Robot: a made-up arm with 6 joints.
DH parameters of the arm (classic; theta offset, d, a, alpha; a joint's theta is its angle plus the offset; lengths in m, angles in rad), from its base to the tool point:
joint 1: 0 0.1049 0 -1.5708
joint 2: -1.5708 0 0.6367 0
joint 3: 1.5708 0.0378 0 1.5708
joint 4: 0 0.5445 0 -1.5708
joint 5: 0 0 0 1.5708
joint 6: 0 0.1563 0 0
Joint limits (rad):
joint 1: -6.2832..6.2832
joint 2: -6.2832..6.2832
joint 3: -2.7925..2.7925
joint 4: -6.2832..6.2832
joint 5: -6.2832..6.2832
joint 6: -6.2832..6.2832
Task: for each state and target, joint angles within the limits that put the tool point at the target. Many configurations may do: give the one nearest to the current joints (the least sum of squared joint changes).
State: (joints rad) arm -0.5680 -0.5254 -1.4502 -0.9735 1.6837 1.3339
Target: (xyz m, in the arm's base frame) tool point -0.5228 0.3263 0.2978
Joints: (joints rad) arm -0.7205 -0.4363 -2.1091 -1.1298 1.8047 1.3339
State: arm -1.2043 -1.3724 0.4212 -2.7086 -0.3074 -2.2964
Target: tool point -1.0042 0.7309 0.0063
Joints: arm -0.5782 -2.0162 0.6138 -2.7488 -0.4409 -2.2964
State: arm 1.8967 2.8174 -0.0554 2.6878 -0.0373 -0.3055
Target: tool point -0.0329 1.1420 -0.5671
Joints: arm 1.5671 2.2467 -0.2765 2.6872 -0.0095 -0.3055
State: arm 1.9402 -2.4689 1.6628 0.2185 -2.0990 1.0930
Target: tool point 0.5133 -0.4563 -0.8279
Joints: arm 2.4174 -2.7665 0.8234 0.2329 -1.5594 1.0930
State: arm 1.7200 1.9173 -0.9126 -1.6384 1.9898 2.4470
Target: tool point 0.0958 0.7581 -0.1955
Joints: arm 1.5563 2.5295 -1.4167 -1.7637 2.2155 2.4470
